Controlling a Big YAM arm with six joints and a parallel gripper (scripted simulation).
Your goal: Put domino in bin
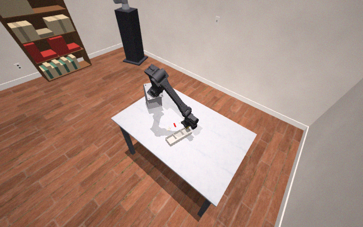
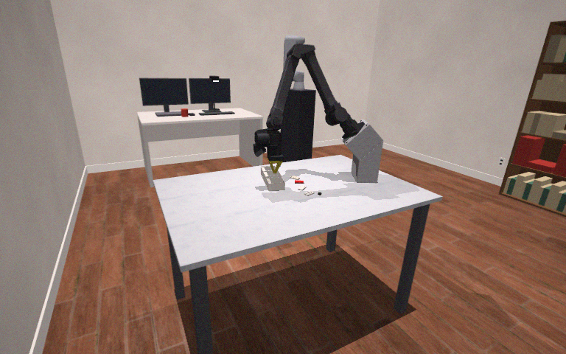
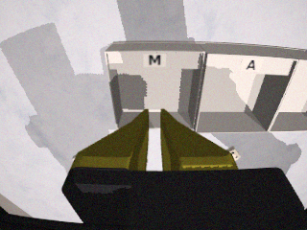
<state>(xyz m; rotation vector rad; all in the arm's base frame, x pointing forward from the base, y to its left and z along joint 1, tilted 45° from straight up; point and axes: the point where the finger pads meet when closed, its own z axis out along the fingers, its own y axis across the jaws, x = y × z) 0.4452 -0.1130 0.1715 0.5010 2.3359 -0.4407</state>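
Now: the white domino 6 cm behind my hand, 18 cm to the left of it and 8 cm below it. From my hand the other things lie so: long bin: 5 cm behind, 7 cm to the right, 6 cm below; then tiny black piece: 10 cm behind, 22 cm to the left, 8 cm below; then small red piece: 14 cm behind, 5 cm to the left, 8 cm below.
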